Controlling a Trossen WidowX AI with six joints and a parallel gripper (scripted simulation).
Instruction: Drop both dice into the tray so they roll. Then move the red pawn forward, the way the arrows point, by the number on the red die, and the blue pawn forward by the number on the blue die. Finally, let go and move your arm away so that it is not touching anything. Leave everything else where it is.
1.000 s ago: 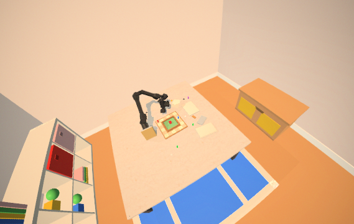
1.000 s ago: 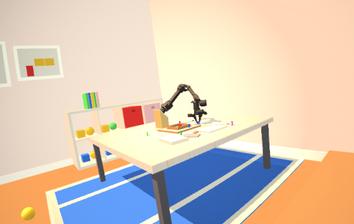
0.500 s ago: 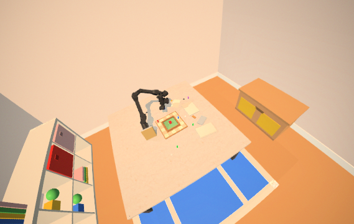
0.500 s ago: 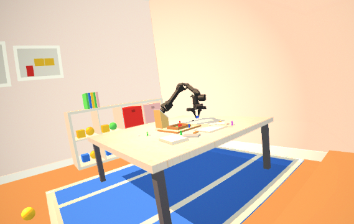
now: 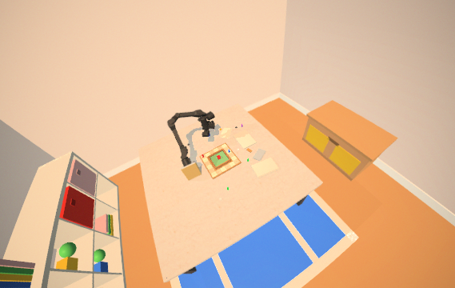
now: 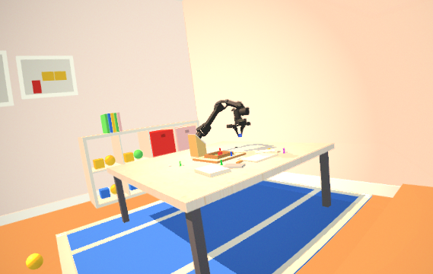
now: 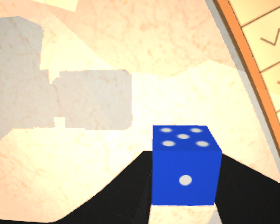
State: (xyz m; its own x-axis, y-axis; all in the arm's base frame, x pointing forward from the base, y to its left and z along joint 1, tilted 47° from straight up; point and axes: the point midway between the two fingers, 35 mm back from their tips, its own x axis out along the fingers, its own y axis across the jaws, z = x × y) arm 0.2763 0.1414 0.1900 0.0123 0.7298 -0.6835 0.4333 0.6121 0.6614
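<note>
Right now the red pawn is 130 mm behind my gripper tip, 120 mm to the right of it and 100 mm below it. From my gripper tip the other things lie so: grey card 330 mm ahead, 360 mm to the right, 120 mm below; purple pawn 380 mm ahead, 50 mm to the left, 110 mm below; blue pawn 110 mm ahead, 200 mm to the right, 100 mm below.
</note>
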